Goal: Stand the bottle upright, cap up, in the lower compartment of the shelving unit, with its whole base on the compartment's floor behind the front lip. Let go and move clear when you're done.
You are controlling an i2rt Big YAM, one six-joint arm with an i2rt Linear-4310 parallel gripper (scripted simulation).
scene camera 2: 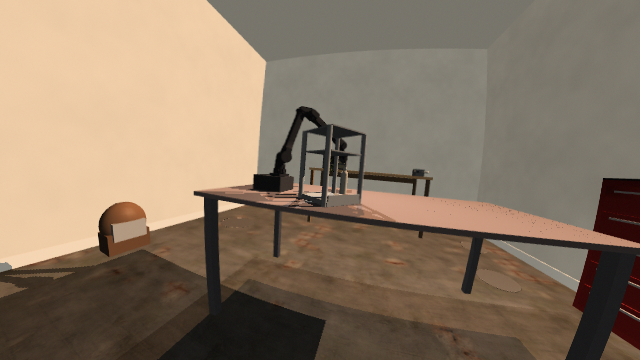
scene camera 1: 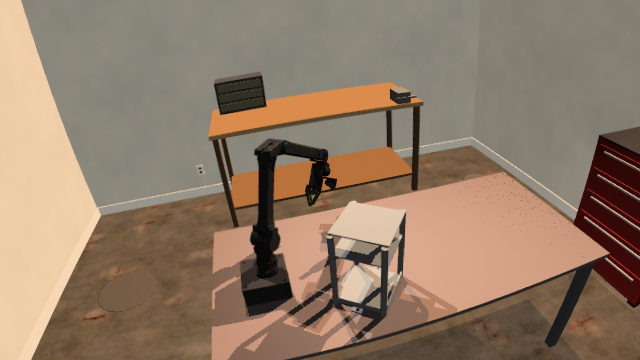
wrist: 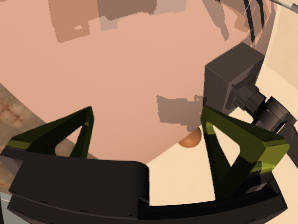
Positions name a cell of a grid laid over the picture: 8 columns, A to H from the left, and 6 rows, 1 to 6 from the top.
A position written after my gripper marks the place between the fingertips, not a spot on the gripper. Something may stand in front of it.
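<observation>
I can see my gripper (wrist: D4). There is a lower compartment (scene camera 1: E4) as well, and I find the lower compartment (scene camera 2: E4) again.
</observation>
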